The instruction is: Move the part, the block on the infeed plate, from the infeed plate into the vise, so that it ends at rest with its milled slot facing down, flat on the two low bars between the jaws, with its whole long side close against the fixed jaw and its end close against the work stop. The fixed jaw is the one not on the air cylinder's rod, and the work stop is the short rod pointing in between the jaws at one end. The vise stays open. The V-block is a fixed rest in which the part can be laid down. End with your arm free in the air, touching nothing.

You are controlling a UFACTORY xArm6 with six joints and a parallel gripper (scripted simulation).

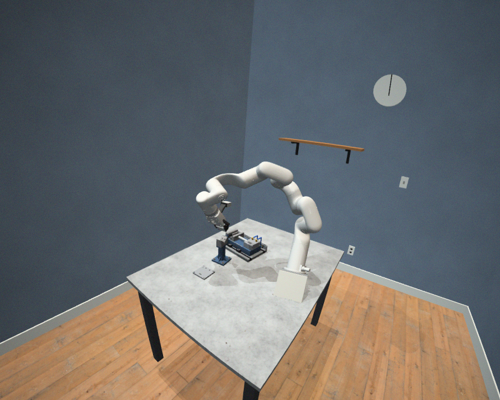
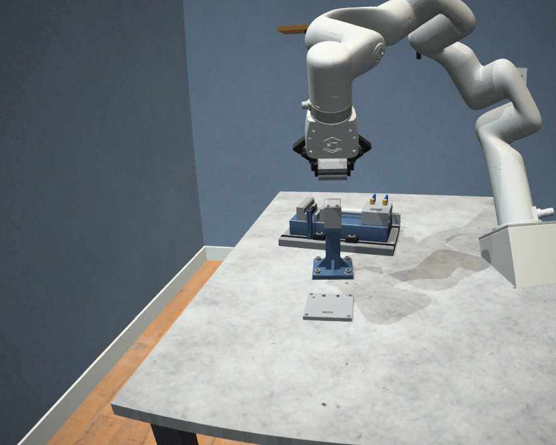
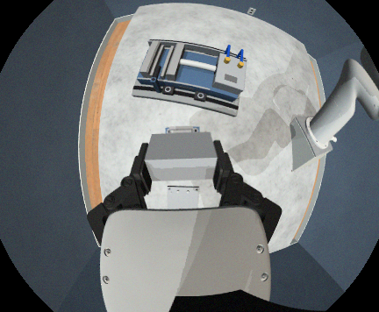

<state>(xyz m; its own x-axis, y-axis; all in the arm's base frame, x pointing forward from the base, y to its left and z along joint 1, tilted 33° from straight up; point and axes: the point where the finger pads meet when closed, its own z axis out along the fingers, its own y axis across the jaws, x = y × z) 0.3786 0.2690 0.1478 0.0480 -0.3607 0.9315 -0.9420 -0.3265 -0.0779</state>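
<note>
Right now my hand is 1 cm above the part. Also, from my hand: cylinder rod: 1 cm ahead, 21 cm to the right, 17 cm below; work stop post: 10 cm ahead, 14 cm to the right, 18 cm below; work stop: 10 cm ahead, 16 cm to the right, 15 cm below.
</note>
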